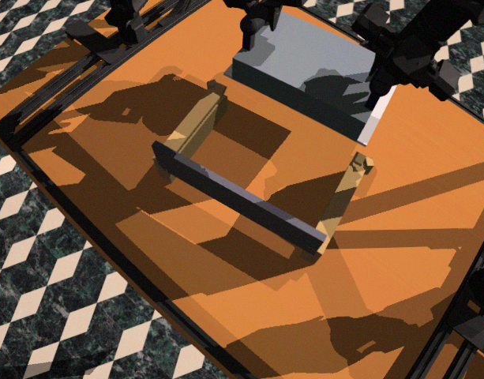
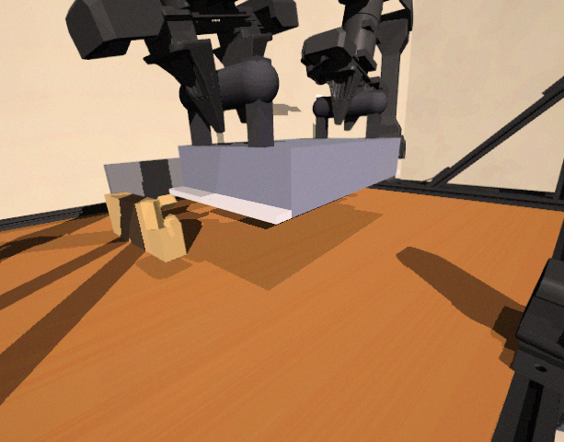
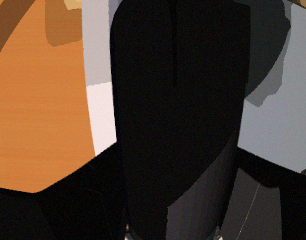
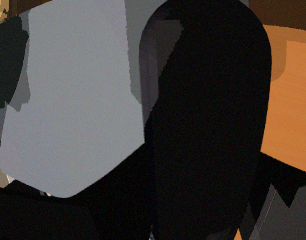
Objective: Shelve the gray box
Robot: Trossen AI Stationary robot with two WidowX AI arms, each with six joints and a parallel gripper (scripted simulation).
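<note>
My left hand is 12 cm to the left of the gray box, 5 cm above it and 2 cm short of it. Round my left hand: dark back plate 31 cm ahead, 11 cm below, 7 cm to the right.
Right now the gray box is 12 cm to the left of my right hand, 5 cm below it and 2 cm behind it. From my right hand the other things lie so: dark back plate: 27 cm ahead, 17 cm to the left, 11 cm below.
</note>
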